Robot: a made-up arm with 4 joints.
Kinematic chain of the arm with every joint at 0, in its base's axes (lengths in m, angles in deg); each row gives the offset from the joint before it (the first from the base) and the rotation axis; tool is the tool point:
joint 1: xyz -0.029 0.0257 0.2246 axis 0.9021 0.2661 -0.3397
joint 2: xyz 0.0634 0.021 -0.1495 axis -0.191 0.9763 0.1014
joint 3: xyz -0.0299 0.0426 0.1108 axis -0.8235 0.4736 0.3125
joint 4: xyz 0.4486 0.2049 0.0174 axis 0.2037 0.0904 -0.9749
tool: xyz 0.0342 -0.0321 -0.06
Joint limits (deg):
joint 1: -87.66..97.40
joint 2: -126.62..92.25
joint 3: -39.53..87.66
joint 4: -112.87..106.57
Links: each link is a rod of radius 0.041 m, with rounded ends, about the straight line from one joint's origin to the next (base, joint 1, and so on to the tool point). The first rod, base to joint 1, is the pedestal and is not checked.
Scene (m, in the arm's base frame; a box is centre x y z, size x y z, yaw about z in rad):
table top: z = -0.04
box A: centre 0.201 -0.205 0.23 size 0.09 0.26 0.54 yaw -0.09
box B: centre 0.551 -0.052 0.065 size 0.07 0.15 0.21 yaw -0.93
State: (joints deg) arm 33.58 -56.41 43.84 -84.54
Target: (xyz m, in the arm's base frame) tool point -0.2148 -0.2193 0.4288
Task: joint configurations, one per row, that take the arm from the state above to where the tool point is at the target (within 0.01 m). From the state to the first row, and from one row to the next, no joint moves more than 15 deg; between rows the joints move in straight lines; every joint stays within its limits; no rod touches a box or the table.
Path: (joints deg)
1: 33.11 -65.61 32.61 -79.78
2: 32.63 -74.82 21.39 -75.03
3: 32.16 -84.02 10.16 -70.27
4: 44.97 -91.34 8.13 -60.22
5: 57.78 -98.66 6.10 -50.17
6: 70.60 -105.98 4.07 -40.12
7: 83.41 -113.31 2.04 -30.07
8: 96.22 -120.63 0.00 -20.02

